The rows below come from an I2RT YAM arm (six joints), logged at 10 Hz.
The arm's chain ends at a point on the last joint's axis. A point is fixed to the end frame.
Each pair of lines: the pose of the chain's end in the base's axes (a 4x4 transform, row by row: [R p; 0 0 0 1], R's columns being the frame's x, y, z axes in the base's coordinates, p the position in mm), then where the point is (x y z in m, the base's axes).
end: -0.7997 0.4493 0.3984 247.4; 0.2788 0.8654 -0.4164 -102.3; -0.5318 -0.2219 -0.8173 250.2; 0 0 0 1
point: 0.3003 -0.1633 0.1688
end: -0.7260 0.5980 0.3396 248.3; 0.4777 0.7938 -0.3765 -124.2; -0.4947 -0.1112 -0.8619 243.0; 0 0 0 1
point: 0.2917 -0.1831 0.1547
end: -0.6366 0.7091 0.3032 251.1; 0.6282 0.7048 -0.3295 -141.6; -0.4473 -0.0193 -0.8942 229.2; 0 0 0 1
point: 0.2877 -0.1966 0.1355
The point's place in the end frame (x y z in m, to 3 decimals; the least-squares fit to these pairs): -0.016 -0.011 0.113
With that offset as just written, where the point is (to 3 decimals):
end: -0.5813 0.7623 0.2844 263.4; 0.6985 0.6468 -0.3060 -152.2; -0.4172 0.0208 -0.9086 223.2; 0 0 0 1
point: 0.296 -0.205 0.127
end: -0.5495 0.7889 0.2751 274.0; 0.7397 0.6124 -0.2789 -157.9; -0.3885 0.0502 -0.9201 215.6; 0 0 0 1
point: 0.305 -0.208 0.117
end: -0.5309 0.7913 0.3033 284.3; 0.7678 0.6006 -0.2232 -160.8; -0.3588 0.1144 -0.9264 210.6; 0 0 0 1
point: 0.318 -0.205 0.110
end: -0.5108 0.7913 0.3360 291.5; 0.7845 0.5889 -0.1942 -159.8; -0.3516 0.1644 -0.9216 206.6; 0 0 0 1
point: 0.329 -0.201 0.106
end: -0.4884 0.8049 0.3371 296.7; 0.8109 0.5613 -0.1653 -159.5; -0.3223 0.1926 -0.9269 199.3; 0 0 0 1
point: 0.334 -0.197 0.098
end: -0.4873 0.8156 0.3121 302.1; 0.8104 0.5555 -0.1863 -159.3; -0.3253 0.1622 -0.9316 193.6; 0 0 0 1
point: 0.336 -0.199 0.092
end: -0.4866 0.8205 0.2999 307.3; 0.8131 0.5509 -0.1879 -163.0; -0.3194 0.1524 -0.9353 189.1; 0 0 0 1
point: 0.340 -0.203 0.087
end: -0.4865 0.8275 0.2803 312.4; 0.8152 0.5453 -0.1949 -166.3; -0.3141 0.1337 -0.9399 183.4; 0 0 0 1
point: 0.343 -0.207 0.081
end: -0.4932 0.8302 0.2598 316.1; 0.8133 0.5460 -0.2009 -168.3; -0.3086 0.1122 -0.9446 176.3; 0 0 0 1
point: 0.344 -0.210 0.073
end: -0.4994 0.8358 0.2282 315.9; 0.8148 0.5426 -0.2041 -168.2; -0.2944 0.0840 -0.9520 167.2; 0 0 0 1
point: 0.340 -0.210 0.063
